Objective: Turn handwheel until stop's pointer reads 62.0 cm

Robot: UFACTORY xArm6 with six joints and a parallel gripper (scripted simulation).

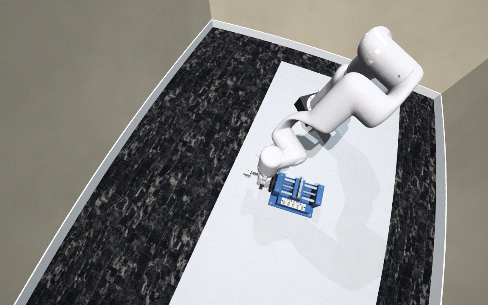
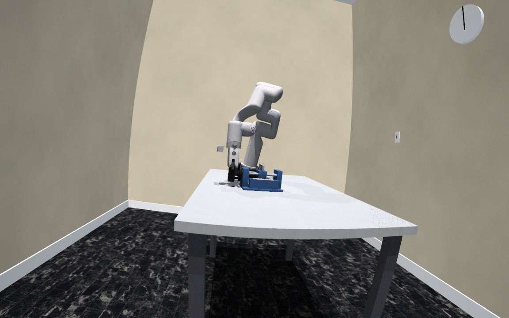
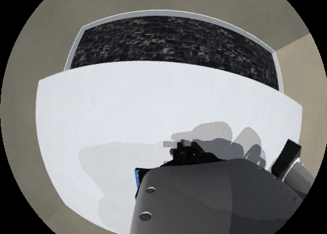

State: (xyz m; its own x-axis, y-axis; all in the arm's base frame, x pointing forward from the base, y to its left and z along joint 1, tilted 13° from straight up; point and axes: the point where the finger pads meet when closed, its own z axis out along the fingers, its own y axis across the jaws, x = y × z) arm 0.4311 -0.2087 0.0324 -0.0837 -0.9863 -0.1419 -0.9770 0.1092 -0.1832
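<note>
Right now the stop is 150 mm to the left of my hand, 50 mm above it and 30 mm ahead of it. The rest, counted from my hand: handwheel (20 mm to the left, 10 mm above).
</note>
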